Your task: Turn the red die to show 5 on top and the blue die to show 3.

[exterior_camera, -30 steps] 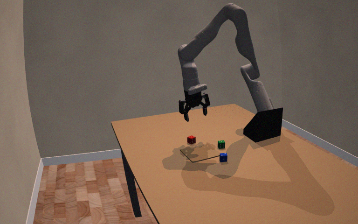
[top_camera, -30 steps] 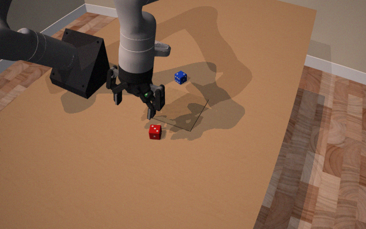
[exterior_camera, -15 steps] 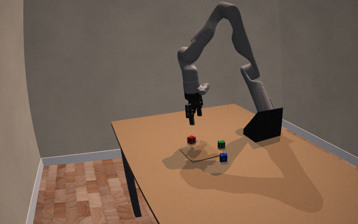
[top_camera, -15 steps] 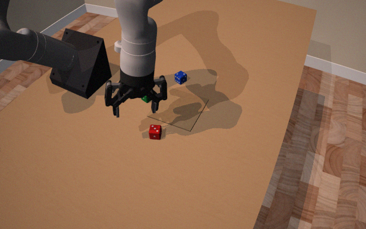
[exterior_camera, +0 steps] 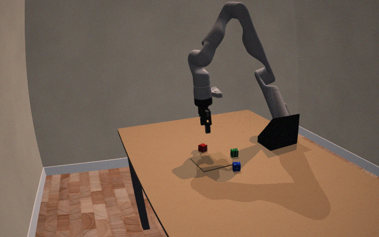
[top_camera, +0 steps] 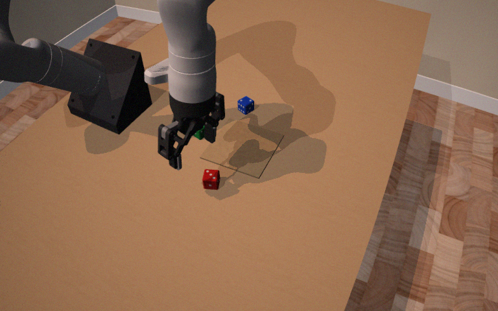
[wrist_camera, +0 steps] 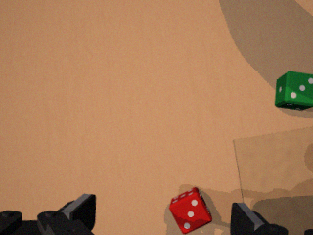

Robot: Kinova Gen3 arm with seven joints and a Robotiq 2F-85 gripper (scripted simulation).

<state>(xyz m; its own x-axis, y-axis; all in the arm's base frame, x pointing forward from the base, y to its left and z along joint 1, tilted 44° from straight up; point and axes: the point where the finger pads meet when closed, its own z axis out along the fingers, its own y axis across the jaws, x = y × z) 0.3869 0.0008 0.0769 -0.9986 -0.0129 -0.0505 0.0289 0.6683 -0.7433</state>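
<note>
My hand is 2 cm short of the red die, 2 cm to the right of it and 9 cm above it. Also, from my hand: thin tan mat (1 cm ahead, 14 cm to the left, 10 cm below); blue die (6 cm behind, 25 cm to the left, 9 cm below); green die (10 cm behind, 12 cm to the left, 9 cm below).
</note>
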